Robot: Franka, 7 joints.
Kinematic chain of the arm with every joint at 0, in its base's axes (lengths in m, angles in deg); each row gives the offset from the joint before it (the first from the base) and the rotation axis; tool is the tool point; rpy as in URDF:
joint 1: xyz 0 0 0.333 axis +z
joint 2: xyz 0 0 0 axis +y
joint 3: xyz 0 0 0.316 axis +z
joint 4: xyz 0.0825 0 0 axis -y
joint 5: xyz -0.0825 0 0.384 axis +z
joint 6: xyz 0 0 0 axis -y
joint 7: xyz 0.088 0 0 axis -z
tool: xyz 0 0 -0.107 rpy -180 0 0
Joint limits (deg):
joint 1: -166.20..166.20
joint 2: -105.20..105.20
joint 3: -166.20..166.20
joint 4: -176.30..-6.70
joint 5: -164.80..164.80
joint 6: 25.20..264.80
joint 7: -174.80..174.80
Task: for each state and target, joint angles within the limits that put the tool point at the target. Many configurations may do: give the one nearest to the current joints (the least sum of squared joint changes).
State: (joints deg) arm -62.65 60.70 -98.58 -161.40 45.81 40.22 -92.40
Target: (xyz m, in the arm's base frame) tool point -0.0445 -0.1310 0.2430
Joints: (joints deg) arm -44.70 48.57 -85.40 -170.92 48.79 29.39 -92.40
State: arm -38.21 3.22 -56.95 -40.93 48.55 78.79 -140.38
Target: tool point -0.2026 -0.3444 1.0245
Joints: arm -51.38 -3.42 -72.87 -44.66 48.07 101.07 -140.38
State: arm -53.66 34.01 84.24 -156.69 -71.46 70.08 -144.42
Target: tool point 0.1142 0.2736 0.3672
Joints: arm -39.19 46.73 129.62 -153.47 -58.74 57.71 -144.42
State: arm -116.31 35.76 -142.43 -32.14 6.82 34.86 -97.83
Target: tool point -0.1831 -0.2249 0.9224
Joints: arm -102.85 43.86 -151.09 -22.97 2.51 29.29 -97.83
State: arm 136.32 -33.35 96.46 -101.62 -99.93 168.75 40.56
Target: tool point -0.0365 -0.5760 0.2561
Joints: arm 144.13 -41.73 112.43 -117.11 -101.95 173.40 40.56
